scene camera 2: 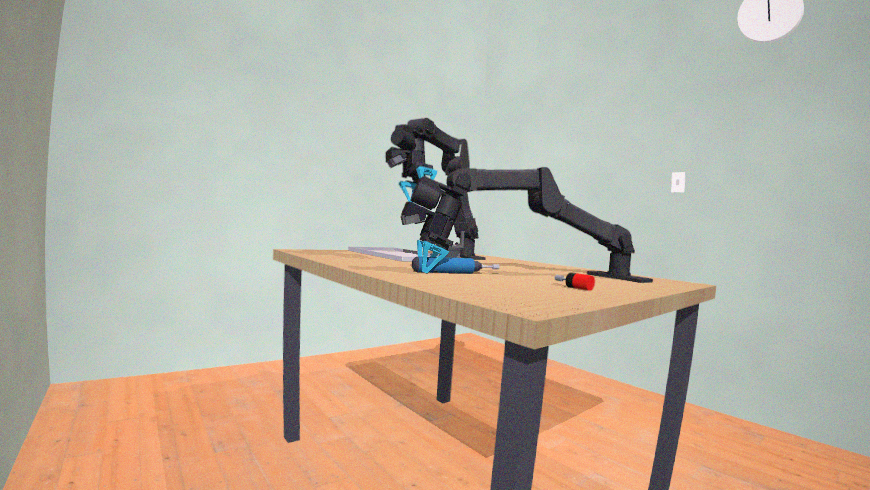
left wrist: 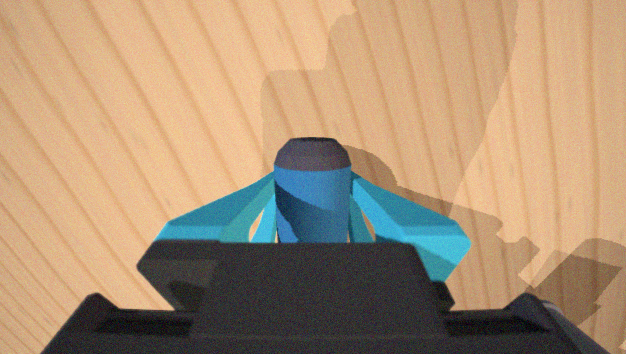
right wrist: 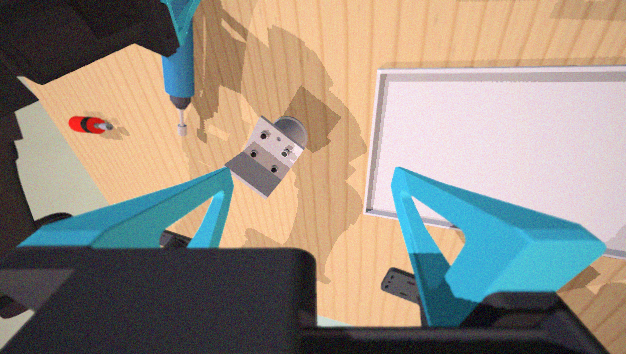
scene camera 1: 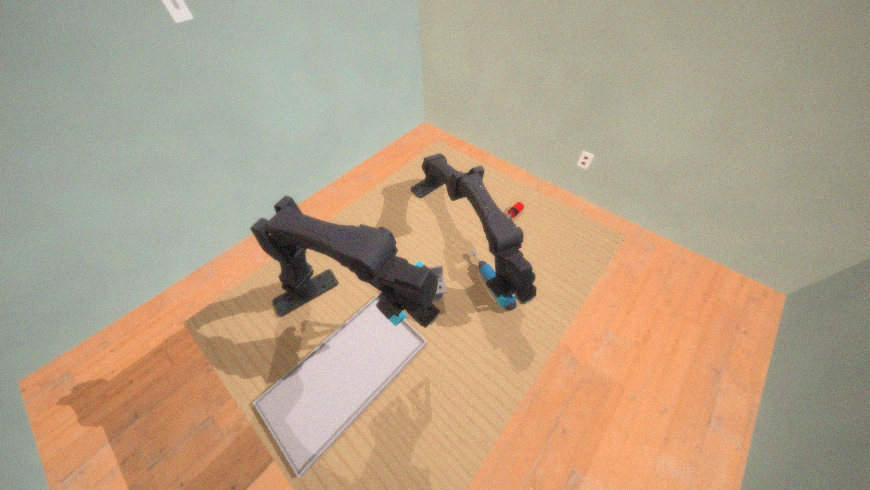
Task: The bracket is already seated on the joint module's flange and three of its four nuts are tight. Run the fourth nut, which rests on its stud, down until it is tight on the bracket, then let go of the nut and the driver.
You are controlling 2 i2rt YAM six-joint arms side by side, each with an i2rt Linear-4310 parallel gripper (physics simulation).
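Frame: origin at the left arm's base, x ahead, y left, z up, level; millimetres.
Where they show: left gripper, fingertip midpoint: (scene camera 2: 422, 271) (left wrist: 312, 177) (scene camera 1: 506, 303); right gripper, fingertip midpoint: (right wrist: 312, 176); left arm's base at its link origin: (scene camera 2: 618, 278) (right wrist: 183, 242) (scene camera 1: 433, 183); right arm's base at its link origin: (scene camera 2: 466, 257) (scene camera 1: 306, 292).
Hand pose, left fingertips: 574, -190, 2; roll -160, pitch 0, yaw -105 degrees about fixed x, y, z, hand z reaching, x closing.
Each offset is from my left fingertips to the top centre of the thing, as dx, dy, dz.
The blue driver {-91, +24, +39} (scene camera 1: 487, 270) (scene camera 2: 457, 265) (left wrist: 312, 205) (right wrist: 178, 75) lies flat on the table, its silver socket tip pointing away from its dark end cap. My left gripper (scene camera 1: 504, 297) (scene camera 2: 429, 267) (left wrist: 312, 177) is shut on the driver's handle near the end cap, with a cyan finger against each side. The grey bracket (scene camera 1: 439, 281) (right wrist: 266, 162) sits on the joint module {-181, -147, +72} (right wrist: 293, 129). Its four nut positions show in the right wrist view; I cannot tell from their look which nut is loose. My right gripper (right wrist: 312, 176) is open and empty, high above the table near the bracket.
A white tray {-163, -485, +14} (scene camera 1: 340, 389) (scene camera 2: 377, 250) (right wrist: 500, 150) lies beside the bracket, on the right in the right wrist view. A red and black tool {-230, +297, +32} (scene camera 1: 516, 210) (scene camera 2: 581, 281) (right wrist: 87, 125) lies on the table (scene camera 2: 535, 331), beyond the driver's socket end.
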